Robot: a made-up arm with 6 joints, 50 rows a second.
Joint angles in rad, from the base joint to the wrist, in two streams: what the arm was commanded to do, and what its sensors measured. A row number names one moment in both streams.
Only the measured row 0 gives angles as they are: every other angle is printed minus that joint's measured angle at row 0.
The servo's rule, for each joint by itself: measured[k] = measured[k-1] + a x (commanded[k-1-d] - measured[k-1]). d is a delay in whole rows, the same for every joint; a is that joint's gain. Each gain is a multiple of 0.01, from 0.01 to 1. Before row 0 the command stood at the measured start. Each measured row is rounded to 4 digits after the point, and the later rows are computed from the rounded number. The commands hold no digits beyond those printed.
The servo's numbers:
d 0
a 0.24 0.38 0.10 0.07 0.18 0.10
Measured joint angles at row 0: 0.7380, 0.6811, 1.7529, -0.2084, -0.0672, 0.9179
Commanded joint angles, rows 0 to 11: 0.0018, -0.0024, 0.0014, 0.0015, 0.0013, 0.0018; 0.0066, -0.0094, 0.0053, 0.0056, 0.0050, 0.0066; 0.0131, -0.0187, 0.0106, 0.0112, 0.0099, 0.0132; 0.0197, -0.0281, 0.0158, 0.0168, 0.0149, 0.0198; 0.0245, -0.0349, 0.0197, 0.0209, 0.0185, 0.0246; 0.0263, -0.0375, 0.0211, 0.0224, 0.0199, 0.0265; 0.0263, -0.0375, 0.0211, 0.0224, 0.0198, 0.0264; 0.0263, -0.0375, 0.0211, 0.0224, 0.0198, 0.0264; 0.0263, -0.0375, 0.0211, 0.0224, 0.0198, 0.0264; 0.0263, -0.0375, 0.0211, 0.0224, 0.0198, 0.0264; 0.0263, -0.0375, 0.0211, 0.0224, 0.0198, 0.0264; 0.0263, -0.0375, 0.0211, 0.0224, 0.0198, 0.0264
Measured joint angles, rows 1 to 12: 0.0004, -0.0009, 0.0001, 0.0001, 0.0002, 0.0002; 0.0019, -0.0041, 0.0006, 0.0005, 0.0011, 0.0008; 0.0046, -0.0096, 0.0016, 0.0012, 0.0027, 0.0020; 0.0082, -0.0166, 0.0030, 0.0023, 0.0049, 0.0038; 0.0121, -0.0236, 0.0047, 0.0036, 0.0073, 0.0059; 0.0155, -0.0289, 0.0063, 0.0049, 0.0096, 0.0080; 0.0181, -0.0322, 0.0078, 0.0061, 0.0114, 0.0098; 0.0201, -0.0342, 0.0091, 0.0072, 0.0129, 0.0115; 0.0216, -0.0355, 0.0103, 0.0083, 0.0141, 0.0130; 0.0227, -0.0363, 0.0114, 0.0093, 0.0151, 0.0143; 0.0236, -0.0368, 0.0124, 0.0102, 0.0159, 0.0155; 0.0242, -0.0371, 0.0133, 0.0111, 0.0166, 0.0166
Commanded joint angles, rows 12 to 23: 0.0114, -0.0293, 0.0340, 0.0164, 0.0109, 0.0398; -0.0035, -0.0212, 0.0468, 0.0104, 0.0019, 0.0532; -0.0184, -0.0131, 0.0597, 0.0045, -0.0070, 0.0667; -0.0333, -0.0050, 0.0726, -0.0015, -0.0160, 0.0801; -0.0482, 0.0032, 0.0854, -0.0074, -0.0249, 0.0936; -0.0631, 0.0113, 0.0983, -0.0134, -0.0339, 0.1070; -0.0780, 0.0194, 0.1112, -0.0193, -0.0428, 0.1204; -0.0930, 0.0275, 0.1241, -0.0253, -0.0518, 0.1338; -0.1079, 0.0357, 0.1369, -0.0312, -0.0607, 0.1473; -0.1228, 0.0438, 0.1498, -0.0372, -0.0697, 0.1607; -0.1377, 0.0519, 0.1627, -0.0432, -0.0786, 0.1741; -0.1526, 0.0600, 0.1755, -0.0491, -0.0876, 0.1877
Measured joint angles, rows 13 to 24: 0.0211, -0.0341, 0.0154, 0.0115, 0.0156, 0.0189; 0.0152, -0.0292, 0.0185, 0.0114, 0.0131, 0.0223; 0.0071, -0.0231, 0.0226, 0.0109, 0.0095, 0.0267; -0.0026, -0.0162, 0.0276, 0.0100, 0.0049, 0.0320; -0.0135, -0.0088, 0.0334, 0.0088, -0.0005, 0.0382; -0.0254, -0.0012, 0.0399, 0.0072, -0.0065, 0.0451; -0.0380, 0.0066, 0.0470, 0.0053, -0.0130, 0.0526; -0.0512, 0.0145, 0.0547, 0.0032, -0.0200, 0.0607; -0.0648, 0.0226, 0.0629, 0.0008, -0.0273, 0.0694; -0.0787, 0.0307, 0.0716, -0.0019, -0.0349, 0.0785; -0.0929, 0.0388, 0.0807, -0.0048, -0.0428, 0.0881; -0.1072, 0.0469, 0.0902, -0.0079, -0.0509, 0.0981
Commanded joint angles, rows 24 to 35: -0.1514, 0.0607, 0.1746, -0.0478, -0.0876, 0.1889; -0.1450, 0.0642, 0.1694, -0.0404, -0.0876, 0.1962; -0.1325, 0.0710, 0.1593, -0.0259, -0.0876, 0.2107; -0.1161, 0.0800, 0.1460, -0.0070, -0.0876, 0.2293; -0.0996, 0.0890, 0.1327, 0.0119, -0.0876, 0.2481; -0.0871, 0.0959, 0.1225, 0.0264, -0.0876, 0.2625; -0.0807, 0.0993, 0.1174, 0.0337, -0.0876, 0.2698; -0.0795, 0.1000, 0.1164, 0.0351, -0.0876, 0.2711; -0.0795, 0.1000, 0.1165, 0.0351, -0.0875, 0.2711; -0.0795, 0.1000, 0.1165, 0.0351, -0.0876, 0.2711; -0.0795, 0.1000, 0.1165, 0.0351, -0.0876, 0.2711; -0.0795, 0.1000, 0.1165, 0.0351, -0.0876, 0.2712
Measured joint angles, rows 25 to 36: -0.1178, 0.0521, 0.0986, -0.0107, -0.0575, 0.1072; -0.1243, 0.0567, 0.1057, -0.0128, -0.0629, 0.1161; -0.1263, 0.0621, 0.1111, -0.0137, -0.0673, 0.1256; -0.1239, 0.0689, 0.1146, -0.0132, -0.0710, 0.1360; -0.1181, 0.0765, 0.1164, -0.0114, -0.0740, 0.1472; -0.1107, 0.0839, 0.1170, -0.0088, -0.0764, 0.1587; -0.1035, 0.0898, 0.1170, -0.0058, -0.0784, 0.1698; -0.0977, 0.0937, 0.1169, -0.0029, -0.0801, 0.1799; -0.0933, 0.0961, 0.1169, -0.0002, -0.0814, 0.1890; -0.0900, 0.0976, 0.1169, 0.0023, -0.0825, 0.1972; -0.0875, 0.0985, 0.1169, 0.0046, -0.0834, 0.2046; -0.0856, 0.0991, 0.1169, 0.0067, -0.0842, 0.2113
